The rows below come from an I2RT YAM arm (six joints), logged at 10 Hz.
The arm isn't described. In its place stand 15 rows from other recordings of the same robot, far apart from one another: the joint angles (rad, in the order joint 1, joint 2, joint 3, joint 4, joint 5, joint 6), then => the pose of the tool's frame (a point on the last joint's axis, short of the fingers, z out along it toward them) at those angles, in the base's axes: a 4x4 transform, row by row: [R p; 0 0 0 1], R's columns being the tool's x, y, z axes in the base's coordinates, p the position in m.
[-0.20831 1.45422 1.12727 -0.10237 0.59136 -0.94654] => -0.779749, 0.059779, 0.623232, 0.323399; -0.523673, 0.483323, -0.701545, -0.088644; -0.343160, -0.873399, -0.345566, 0.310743; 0, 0, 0, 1
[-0.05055 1.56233 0.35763 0.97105 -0.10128 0.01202] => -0.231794, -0.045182, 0.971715, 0.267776; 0.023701, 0.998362, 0.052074, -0.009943; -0.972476, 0.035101, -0.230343, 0.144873; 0, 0, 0, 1
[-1.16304 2.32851 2.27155 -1.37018 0.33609 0.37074] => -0.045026, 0.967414, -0.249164, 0.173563; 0.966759, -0.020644, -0.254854, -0.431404; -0.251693, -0.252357, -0.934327, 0.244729; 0, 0, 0, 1
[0.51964 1.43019 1.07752 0.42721 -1.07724 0.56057] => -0.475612, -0.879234, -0.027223, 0.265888; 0.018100, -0.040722, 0.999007, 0.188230; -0.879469, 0.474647, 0.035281, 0.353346; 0, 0, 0, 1
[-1.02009 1.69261 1.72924 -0.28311 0.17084 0.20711] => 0.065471, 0.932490, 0.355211, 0.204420; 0.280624, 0.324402, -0.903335, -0.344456; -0.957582, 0.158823, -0.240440, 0.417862; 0, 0, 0, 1
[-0.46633 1.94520 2.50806 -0.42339 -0.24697 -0.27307] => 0.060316, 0.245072, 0.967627, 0.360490; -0.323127, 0.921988, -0.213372, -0.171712; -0.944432, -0.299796, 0.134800, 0.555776; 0, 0, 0, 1
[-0.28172 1.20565 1.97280 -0.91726 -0.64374 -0.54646] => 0.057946, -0.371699, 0.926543, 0.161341; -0.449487, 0.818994, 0.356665, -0.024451; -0.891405, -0.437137, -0.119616, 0.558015; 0, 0, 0, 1
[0.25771 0.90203 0.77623 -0.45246 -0.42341 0.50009] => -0.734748, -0.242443, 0.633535, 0.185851; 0.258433, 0.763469, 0.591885, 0.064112; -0.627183, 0.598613, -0.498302, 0.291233; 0, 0, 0, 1
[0.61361 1.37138 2.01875 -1.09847 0.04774 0.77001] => -0.631834, -0.139583, 0.762432, 0.185378; 0.405498, 0.778780, 0.478615, 0.128485; -0.660573, 0.611570, -0.435459, 0.520123; 0, 0, 0, 1
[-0.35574 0.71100 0.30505 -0.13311 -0.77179 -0.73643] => -0.147320, -0.553929, 0.819427, 0.153143; -0.458759, 0.772230, 0.439546, -0.030413; -0.876263, -0.311166, -0.367884, 0.193078; 0, 0, 0, 1
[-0.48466 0.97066 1.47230 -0.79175 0.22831 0.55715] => 0.126600, 0.681899, 0.720407, 0.138705; 0.515424, 0.575293, -0.635119, -0.082141; -0.847532, 0.451721, -0.278635, 0.470701; 0, 0, 0, 1
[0.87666 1.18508 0.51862 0.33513 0.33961 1.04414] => -0.556899, -0.083078, 0.826415, 0.170362; 0.605076, 0.641032, 0.472187, 0.186147; -0.568987, 0.763005, -0.306721, 0.218814; 0, 0, 0, 1
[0.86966 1.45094 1.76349 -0.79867 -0.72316 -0.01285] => -0.289148, -0.954097, -0.078050, 0.170453; -0.357431, 0.031967, 0.933392, 0.238424; -0.888052, 0.297786, -0.350268, 0.460992; 0, 0, 0, 1
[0.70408 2.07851 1.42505 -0.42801 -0.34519 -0.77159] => 0.027035, -0.992635, 0.118086, 0.319861; -0.837887, 0.041923, 0.544231, 0.287459; -0.545173, -0.113656, -0.830583, 0.148010; 0, 0, 0, 1
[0.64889 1.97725 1.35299 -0.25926 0.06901 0.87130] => -0.831140, 0.105544, 0.545955, 0.342267; 0.327686, 0.886195, 0.327537, 0.256514; -0.449253, 0.451131, -0.771137, 0.176823; 0, 0, 0, 1
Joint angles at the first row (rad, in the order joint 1, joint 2, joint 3, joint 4, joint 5, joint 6):
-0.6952, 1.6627, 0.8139, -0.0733, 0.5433, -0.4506
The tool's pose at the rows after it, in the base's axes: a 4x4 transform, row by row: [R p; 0 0 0 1], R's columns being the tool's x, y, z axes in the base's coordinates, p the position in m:
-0.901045, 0.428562, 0.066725, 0.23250; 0.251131, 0.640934, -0.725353, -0.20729; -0.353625, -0.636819, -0.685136, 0.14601; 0, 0, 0, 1
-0.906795, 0.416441, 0.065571, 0.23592; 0.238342, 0.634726, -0.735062, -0.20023; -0.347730, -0.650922, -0.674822, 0.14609; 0, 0, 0, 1
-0.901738, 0.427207, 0.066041, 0.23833; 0.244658, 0.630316, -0.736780, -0.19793; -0.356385, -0.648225, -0.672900, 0.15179; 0, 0, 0, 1
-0.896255, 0.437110, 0.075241, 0.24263; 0.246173, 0.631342, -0.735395, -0.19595; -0.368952, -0.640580, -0.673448, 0.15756; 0, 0, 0, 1
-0.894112, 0.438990, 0.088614, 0.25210; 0.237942, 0.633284, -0.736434, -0.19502; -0.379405, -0.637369, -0.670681, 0.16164; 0, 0, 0, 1
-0.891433, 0.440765, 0.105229, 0.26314; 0.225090, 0.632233, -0.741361, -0.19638; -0.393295, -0.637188, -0.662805, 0.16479; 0, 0, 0, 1
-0.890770, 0.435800, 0.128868, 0.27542; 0.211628, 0.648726, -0.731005, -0.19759; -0.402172, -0.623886, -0.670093, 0.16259; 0, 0, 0, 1
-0.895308, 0.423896, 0.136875, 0.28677; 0.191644, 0.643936, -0.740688, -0.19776; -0.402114, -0.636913, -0.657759, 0.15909; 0, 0, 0, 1
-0.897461, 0.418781, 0.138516, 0.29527; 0.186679, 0.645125, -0.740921, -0.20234; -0.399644, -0.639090, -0.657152, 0.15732; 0, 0, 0, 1
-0.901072, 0.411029, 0.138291, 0.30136; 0.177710, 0.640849, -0.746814, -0.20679; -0.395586, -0.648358, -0.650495, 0.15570; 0, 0, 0, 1
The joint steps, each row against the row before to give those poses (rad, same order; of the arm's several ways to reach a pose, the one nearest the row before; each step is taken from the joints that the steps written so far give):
0.0275, -0.0013, -0.0115, -0.0067, 0.0132, 0.0118
0.0273, -0.0054, -0.0068, -0.0005, 0.0261, 0.0053
0.0114, -0.0118, 0.0148, -0.0301, 0.0081, 0.0214
0.0132, -0.0060, 0.0212, -0.0283, -0.0001, 0.0209
0.0199, 0.0156, 0.0351, -0.0171, 0.0035, 0.0144
0.0158, 0.0258, 0.0395, -0.0005, 0.0032, 0.0051
0.0154, 0.0412, 0.0386, 0.0028, -0.0167, 0.0074
0.0184, 0.0395, 0.0273, 0.0228, 0.0159, -0.0086
0.0014, 0.0365, 0.0372, 0.0005, 0.0001, -0.0054
-0.0013, 0.0282, 0.0259, 0.0106, 0.0054, -0.0155

